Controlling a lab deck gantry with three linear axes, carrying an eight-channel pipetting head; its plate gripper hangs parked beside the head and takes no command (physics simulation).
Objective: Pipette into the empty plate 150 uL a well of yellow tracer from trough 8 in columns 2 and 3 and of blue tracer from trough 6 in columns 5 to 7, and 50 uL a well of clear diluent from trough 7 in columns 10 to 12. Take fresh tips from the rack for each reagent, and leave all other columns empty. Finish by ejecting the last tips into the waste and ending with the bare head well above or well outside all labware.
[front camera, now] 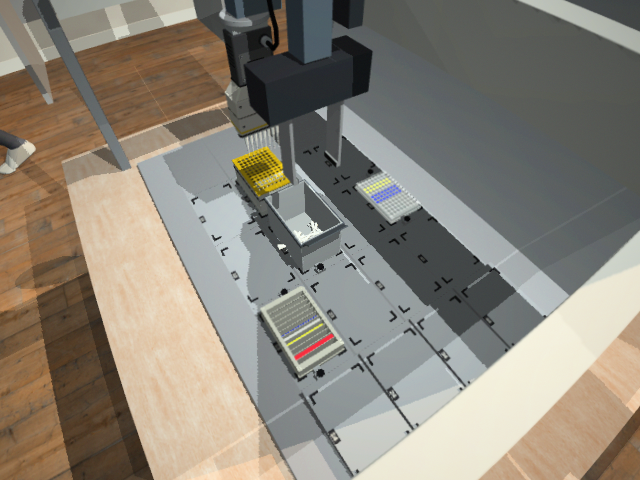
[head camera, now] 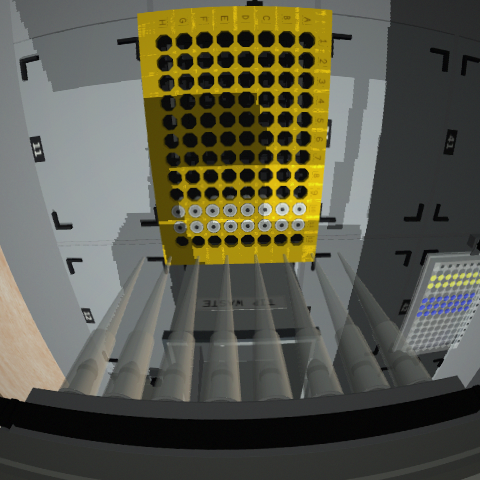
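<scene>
The pipetting head point(front camera: 250, 111) point(head camera: 240, 435) carries eight tips point(front camera: 262, 139) point(head camera: 227, 300), high by the yellow tip rack point(front camera: 242, 178) point(head camera: 322, 30); the row below them is unclear. Rack rows 10 and 11 hold tips; the others are empty. The plate point(front camera: 403, 209) point(head camera: 421, 280) shows yellow in columns 2 and 3, blue in columns 5 to 7; no colour shows in the rest. The reservoir point(front camera: 294, 367) has blue point(front camera: 300, 327), whitish point(front camera: 302, 331), yellow point(front camera: 305, 334) and red point(front camera: 314, 347) troughs. The parked plate gripper point(front camera: 313, 170) is open and empty.
The grey waste bin point(front camera: 320, 253) point(head camera: 240, 303) stands directly beside the tip rack, with white tips point(front camera: 311, 230) inside. A small white piece point(front camera: 281, 247) shows outside its left wall. The plate gripper's fingers hang low near the bin's back edge. The bin lies between the rack and the reservoir.
</scene>
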